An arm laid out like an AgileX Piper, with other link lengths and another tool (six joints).
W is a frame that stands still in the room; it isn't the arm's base.
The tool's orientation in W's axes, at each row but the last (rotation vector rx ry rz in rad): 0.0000 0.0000 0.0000; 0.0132 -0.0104 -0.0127; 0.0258 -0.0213 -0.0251; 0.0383 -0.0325 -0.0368; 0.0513 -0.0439 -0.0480; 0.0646 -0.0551 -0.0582; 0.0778 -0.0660 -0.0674; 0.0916 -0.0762 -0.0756; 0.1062 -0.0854 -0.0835; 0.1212 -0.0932 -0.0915; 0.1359 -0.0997 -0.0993; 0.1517 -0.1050 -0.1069
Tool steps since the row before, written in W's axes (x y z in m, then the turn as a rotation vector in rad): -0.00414 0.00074 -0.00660 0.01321 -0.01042 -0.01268; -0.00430 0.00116 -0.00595 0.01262 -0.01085 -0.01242; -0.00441 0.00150 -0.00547 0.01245 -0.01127 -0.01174; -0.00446 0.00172 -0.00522 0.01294 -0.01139 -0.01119; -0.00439 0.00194 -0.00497 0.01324 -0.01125 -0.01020; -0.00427 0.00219 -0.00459 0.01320 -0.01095 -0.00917; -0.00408 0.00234 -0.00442 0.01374 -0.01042 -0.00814; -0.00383 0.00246 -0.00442 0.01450 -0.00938 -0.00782; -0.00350 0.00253 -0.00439 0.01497 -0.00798 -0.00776; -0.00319 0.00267 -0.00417 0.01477 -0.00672 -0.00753; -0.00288 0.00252 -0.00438 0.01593 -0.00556 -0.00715; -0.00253 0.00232 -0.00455 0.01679 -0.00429 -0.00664
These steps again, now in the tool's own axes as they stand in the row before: -0.00414 0.00074 -0.00660 0.01321 -0.01042 -0.01268; -0.00438 0.00103 -0.00592 0.01263 -0.01085 -0.01241; -0.00456 0.00125 -0.00541 0.01248 -0.01126 -0.01171; -0.00468 0.00135 -0.00513 0.01299 -0.01134 -0.01118; -0.00469 0.00147 -0.00486 0.01333 -0.01114 -0.01021; -0.00463 0.00164 -0.00447 0.01333 -0.01077 -0.00920; -0.00450 0.00171 -0.00429 0.01389 -0.01013 -0.00825; -0.00432 0.00175 -0.00430 0.01459 -0.00901 -0.00809; -0.00405 0.00175 -0.00429 0.01494 -0.00758 -0.00821; -0.00378 0.00185 -0.00412 0.01464 -0.00632 -0.00811; -0.00352 0.00161 -0.00434 0.01570 -0.00502 -0.00801; -0.00320 0.00132 -0.00453 0.01645 -0.00361 -0.00779
